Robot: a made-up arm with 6 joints. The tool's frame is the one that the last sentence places.
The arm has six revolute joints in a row. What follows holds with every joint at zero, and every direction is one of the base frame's.
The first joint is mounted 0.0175 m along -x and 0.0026 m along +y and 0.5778 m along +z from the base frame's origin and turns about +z.
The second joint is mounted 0.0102 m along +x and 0.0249 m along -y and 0.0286 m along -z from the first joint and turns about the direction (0, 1, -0.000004).
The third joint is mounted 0.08 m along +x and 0.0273 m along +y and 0.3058 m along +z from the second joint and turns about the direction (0, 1, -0.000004).
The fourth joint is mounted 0.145 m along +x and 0.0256 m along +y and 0.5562 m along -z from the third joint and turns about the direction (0, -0.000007, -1).
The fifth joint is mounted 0.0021 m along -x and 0.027 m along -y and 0.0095 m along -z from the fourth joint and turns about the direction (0, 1, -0.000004).
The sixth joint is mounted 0.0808 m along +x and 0.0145 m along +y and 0.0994 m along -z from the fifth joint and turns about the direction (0, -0.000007, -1).
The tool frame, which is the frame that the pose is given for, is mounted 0.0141 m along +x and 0.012 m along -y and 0.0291 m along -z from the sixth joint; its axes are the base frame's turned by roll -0.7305, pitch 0 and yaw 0.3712 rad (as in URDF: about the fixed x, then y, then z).
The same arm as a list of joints. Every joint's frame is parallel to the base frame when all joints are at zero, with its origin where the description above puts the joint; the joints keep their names.
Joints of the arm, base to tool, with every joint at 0 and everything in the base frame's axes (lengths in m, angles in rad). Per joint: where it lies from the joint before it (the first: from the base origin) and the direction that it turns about. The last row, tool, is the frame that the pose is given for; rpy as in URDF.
joint 1: axis 0 0 1 xyz -0.0175 0.0026 0.5778
joint 2: axis 0 1 0 xyz 0.0102 -0.0249 -0.0286
joint 3: axis 0 1 0 xyz 0.08 0.0273 0.3058
joint 4: axis 0 0 -1 xyz 0.145 0.0256 -0.5562
joint 5: axis 0 1 0 xyz -0.0021 -0.027 -0.0095
joint 6: axis 0 0 -1 xyz 0.0808 0.0145 -0.0994
tool: xyz 0.0141 -0.012 -0.0291 rpy -0.7305 0 0.3712

